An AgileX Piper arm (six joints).
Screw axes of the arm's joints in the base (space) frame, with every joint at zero. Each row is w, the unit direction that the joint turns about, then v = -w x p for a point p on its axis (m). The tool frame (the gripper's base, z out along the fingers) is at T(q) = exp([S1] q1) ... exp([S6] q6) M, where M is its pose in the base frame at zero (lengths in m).
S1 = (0, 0, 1, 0.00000, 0.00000, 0.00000)
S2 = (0, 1, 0, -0.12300, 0.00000, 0.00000)
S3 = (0, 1, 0, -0.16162, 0.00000, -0.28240)
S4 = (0.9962, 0, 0.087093, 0.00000, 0.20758, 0.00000)
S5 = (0, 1, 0, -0.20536, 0.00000, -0.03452)
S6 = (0.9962, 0, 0.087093, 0.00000, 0.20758, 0.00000)
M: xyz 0.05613 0.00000 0.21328 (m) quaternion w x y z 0.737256 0 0.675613 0
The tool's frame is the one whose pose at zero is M.
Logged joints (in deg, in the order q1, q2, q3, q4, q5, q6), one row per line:
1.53, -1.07, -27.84, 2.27, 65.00, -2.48
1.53, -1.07, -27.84, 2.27, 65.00, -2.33
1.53, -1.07, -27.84, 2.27, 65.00, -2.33
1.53, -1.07, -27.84, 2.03, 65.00, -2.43
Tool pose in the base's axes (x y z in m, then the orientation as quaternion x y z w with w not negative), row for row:
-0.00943, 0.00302, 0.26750, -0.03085, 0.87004, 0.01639, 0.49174
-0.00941, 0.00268, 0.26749, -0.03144, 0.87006, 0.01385, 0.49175
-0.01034, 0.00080, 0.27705, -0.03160, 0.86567, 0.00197, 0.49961
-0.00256, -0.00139, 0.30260, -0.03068, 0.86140, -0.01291, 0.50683
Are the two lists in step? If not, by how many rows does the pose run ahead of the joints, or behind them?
The pose runs 2 rows ahead of the joints: the pose in row i belongs to the joints in row i + 2.
